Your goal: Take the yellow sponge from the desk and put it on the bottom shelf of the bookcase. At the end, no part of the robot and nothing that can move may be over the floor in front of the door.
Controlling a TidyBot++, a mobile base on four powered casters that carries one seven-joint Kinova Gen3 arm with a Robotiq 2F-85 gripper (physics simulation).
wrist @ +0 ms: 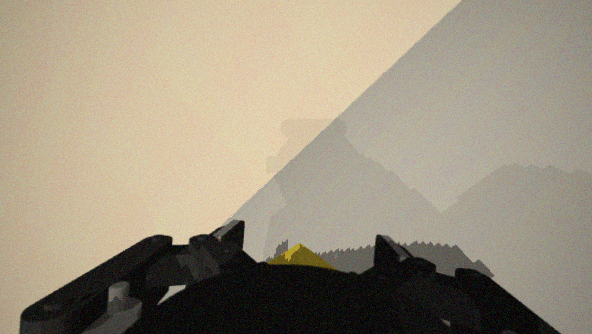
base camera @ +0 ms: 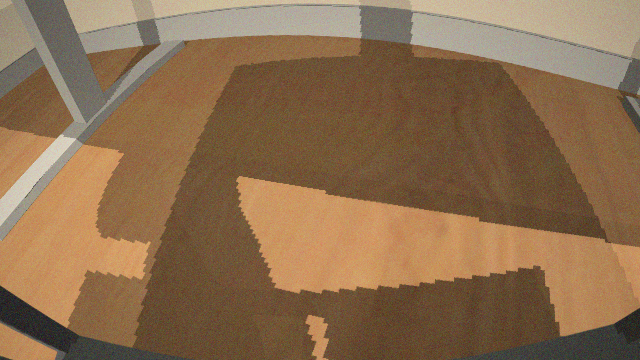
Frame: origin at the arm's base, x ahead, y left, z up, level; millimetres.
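Seen in the pictures: gripper, fingertip midpoint: (wrist: 307, 242).
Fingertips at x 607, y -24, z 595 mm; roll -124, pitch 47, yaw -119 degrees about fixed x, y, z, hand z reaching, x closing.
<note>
Offsets run from my fingertips to a thing's middle. "spot": to the spot under its first point. Level surfaces: height alone.
The yellow sponge {spot: dz +2, dx -8, dy +8 mm} (wrist: 301, 257) shows in the wrist view as a small tip at the bottom middle, between the fingers; the dark gripper body hides the rest of it. It is on the grey desk top {dz -41 mm} (wrist: 510, 120). My gripper (wrist: 307, 242) is open, its two fingers wide apart, one to each side of the sponge tip and not closed on it. How far the fingertips are above the desk top is hard to tell. The bookcase and the door do not show in either view.
In the base camera view, a grey desk leg {spot: dz -825, dx +18, dy +569 mm} (base camera: 65, 65) stands at the left on a grey floor bar (base camera: 37, 172). Part of another grey bar (base camera: 632, 107) shows at the right edge. A grey skirting board (base camera: 280, 22) runs along the wall at the back. Large shadows lie on the wooden floor {dz -991 mm} (base camera: 350, 225).
</note>
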